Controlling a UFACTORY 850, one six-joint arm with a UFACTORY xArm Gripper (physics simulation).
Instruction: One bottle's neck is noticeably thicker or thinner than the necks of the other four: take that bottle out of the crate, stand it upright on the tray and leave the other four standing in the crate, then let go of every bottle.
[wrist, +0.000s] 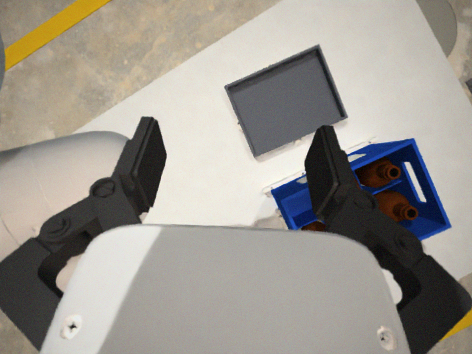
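Observation:
My gripper (236, 140) is open and empty, high above the white table. A blue crate (432, 192) stands at the right, partly hidden behind the right finger. In it, one brown bottle (372, 173) stands near the top corner and another brown bottle (395, 205) stands below it. Part of a third brown bottle (313, 227) shows at the crate's lower left, beside the finger. The other bottles are hidden by the gripper, and the necks cannot all be compared here. The grey tray (295, 102) lies above and left of the crate, with no bottle on it.
The white table (200, 105) runs diagonally across the view. A pale rounded robot part (65, 175) is at the left behind the left finger. Concrete floor (125, 55) with a yellow stripe (55, 32) lies beyond the table edge at the upper left.

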